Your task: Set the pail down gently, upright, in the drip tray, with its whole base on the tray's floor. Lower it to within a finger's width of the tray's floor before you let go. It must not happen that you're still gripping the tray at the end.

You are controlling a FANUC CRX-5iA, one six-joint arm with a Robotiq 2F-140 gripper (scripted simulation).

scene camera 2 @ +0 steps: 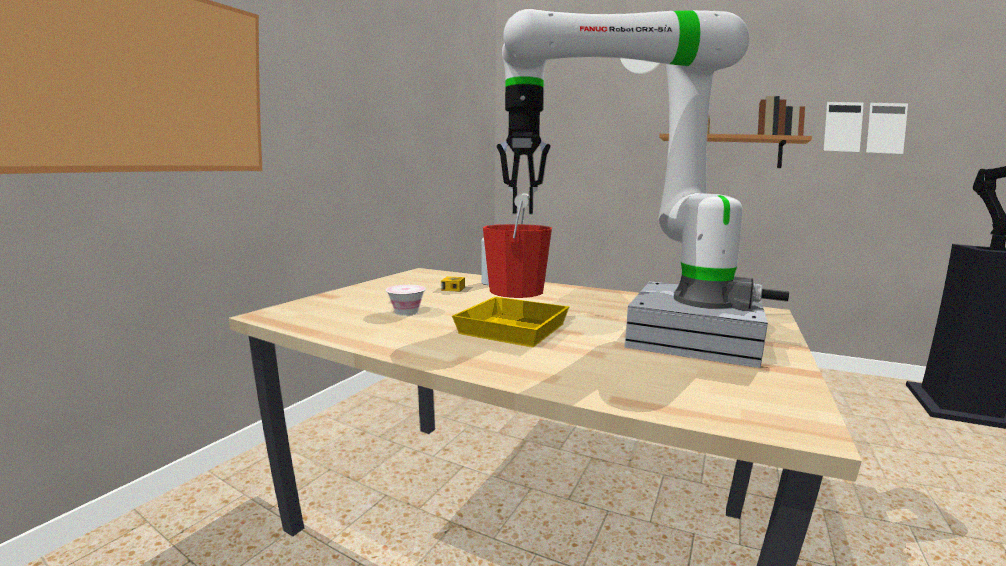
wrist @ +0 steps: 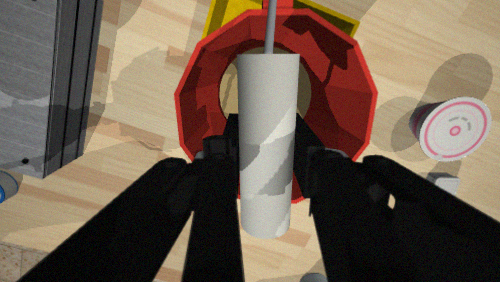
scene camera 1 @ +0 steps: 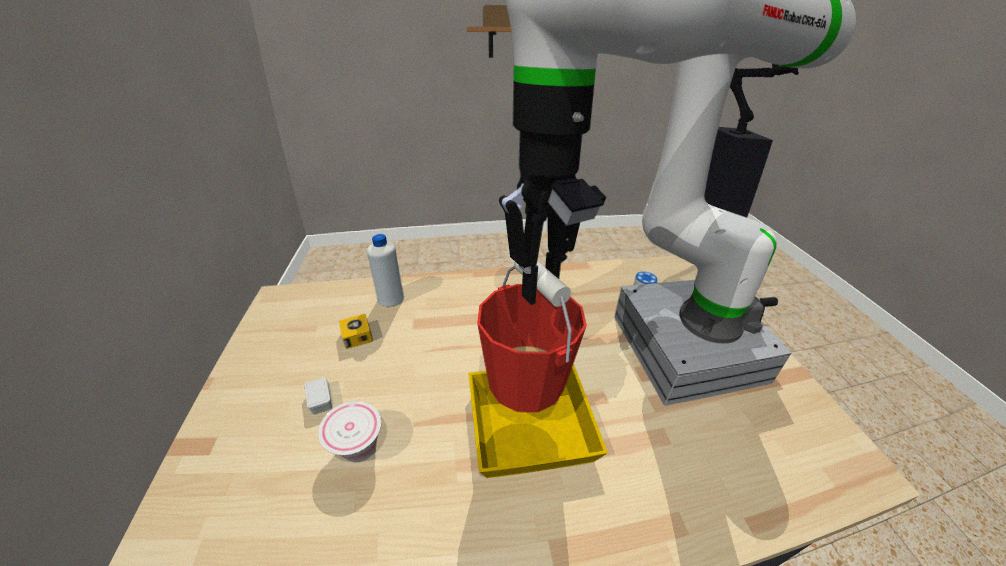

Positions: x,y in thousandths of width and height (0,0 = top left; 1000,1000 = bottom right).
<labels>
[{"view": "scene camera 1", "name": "my gripper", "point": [536,522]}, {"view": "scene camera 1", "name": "red pail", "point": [524,676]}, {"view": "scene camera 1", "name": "yellow drip tray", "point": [539,778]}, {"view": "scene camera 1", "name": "pink-lidded cup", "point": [349,759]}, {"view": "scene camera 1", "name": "small grey block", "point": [317,708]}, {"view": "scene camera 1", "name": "white bottle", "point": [380,453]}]
</labels>
